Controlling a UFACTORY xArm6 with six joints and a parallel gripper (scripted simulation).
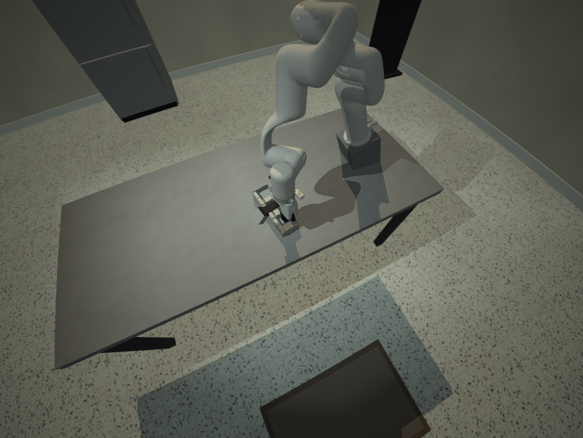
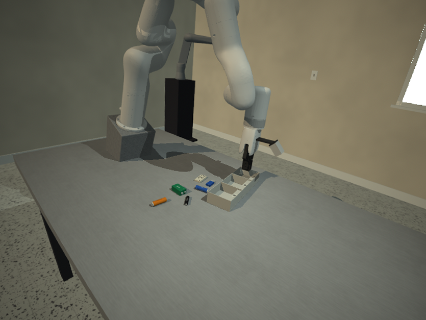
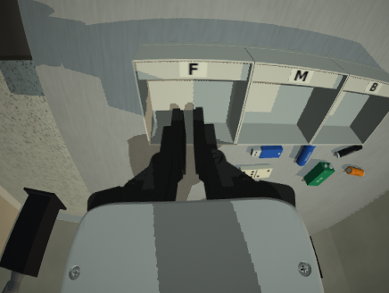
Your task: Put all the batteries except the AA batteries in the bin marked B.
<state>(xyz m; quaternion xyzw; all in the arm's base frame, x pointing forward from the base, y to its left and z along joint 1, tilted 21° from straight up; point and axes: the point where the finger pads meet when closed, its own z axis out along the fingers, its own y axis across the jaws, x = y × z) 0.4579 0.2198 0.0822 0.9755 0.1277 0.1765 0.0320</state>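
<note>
My gripper is now 26 cm to the left of the black cylindrical battery, 7 cm above it and 4 cm past it. The rest, counted from my hand: cream domino (13 cm to the right, 12 cm behind, 7 cm below); then grey bin row (8 cm to the right, 5 cm below, 2 cm ahead); then blue USB stick (12 cm to the right, 7 cm below, 7 cm behind).
</note>
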